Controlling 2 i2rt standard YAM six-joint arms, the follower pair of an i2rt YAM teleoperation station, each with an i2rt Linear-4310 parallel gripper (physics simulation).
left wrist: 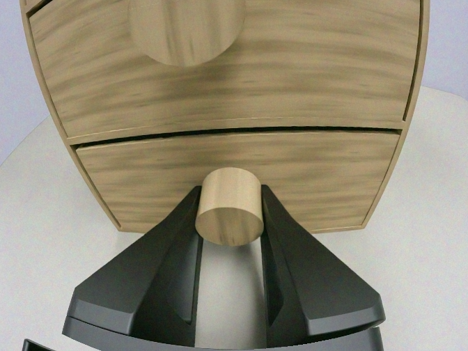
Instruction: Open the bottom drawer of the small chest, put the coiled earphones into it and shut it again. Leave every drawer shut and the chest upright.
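The small wooden chest (240, 102) stands upright in front of the left wrist camera. Its bottom drawer (330, 175) is shut, with its front level with the chest's frame. The bottom drawer's round knob (230, 205) sticks out between the fingers of my left gripper (231, 194), which is shut on it with one finger against each side. The coiled earphones do not show in this view. My right gripper is not in view.
The drawer above (300, 75) is shut and has a larger-looking round knob (187, 30) at the top of the view. The pale table top (430, 200) extends around the chest, with a light bluish background behind it.
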